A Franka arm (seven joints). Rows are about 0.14 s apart.
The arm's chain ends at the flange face. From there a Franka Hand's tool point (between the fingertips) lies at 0.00 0.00 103.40 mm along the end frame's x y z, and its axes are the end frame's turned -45 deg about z.
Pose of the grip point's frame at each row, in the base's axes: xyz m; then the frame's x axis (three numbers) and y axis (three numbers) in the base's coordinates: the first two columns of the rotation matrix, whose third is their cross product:
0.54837 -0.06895 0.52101 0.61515 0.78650 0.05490 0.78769 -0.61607 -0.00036
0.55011 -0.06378 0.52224 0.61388 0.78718 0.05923 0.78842 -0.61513 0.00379
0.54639 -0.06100 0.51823 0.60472 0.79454 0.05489 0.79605 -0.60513 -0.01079
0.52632 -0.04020 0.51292 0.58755 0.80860 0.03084 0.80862 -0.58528 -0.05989
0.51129 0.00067 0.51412 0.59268 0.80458 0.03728 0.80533 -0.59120 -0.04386
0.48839 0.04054 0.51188 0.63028 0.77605 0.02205 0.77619 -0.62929 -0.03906
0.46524 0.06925 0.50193 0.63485 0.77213 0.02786 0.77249 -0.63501 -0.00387
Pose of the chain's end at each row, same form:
0.54490 -0.07344 0.62425 0.99196 0.12051 0.03857 0.12200 -0.99177 -0.03907
0.54603 -0.06837 0.62546 0.99158 0.12166 0.04456 0.12342 -0.99158 -0.03920
0.54384 -0.06619 0.62147 0.99049 0.13393 0.03118 0.13529 -0.98972 -0.04644
0.52946 -0.04642 0.61609 0.98724 0.15791 -0.02054 0.15632 -0.98562 -0.06416
0.51266 -0.00512 0.61735 0.98854 0.15088 -0.00465 0.15037 -0.98697 -0.05737
0.49009 0.03622 0.61518 0.99452 0.10377 -0.01203 0.10317 -0.99373 -0.04321
0.46372 0.06677 0.60529 0.99514 0.09696 0.01696 0.09733 -0.99500 -0.02244

